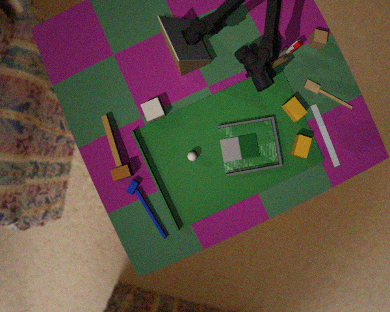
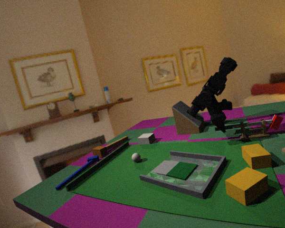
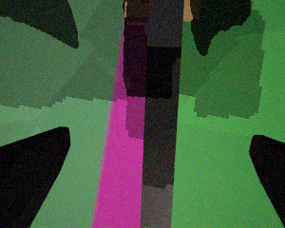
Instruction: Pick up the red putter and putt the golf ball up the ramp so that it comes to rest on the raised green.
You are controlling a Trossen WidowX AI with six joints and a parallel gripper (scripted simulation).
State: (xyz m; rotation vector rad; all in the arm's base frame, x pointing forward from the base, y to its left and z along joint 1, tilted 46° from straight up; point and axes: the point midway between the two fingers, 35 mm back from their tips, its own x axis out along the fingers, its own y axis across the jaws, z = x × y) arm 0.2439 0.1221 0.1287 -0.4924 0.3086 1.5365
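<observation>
The white cube is 460 mm to the right of my gripper tip, 50 mm behind it and 40 mm below it. Round my gripper tip: red putter: 110 mm to the left, 20 mm behind; tan block: 360 mm to the left, 30 mm below, 10 mm behind; white golf ball: 400 mm to the right, 200 mm ahead, 30 mm below.
</observation>
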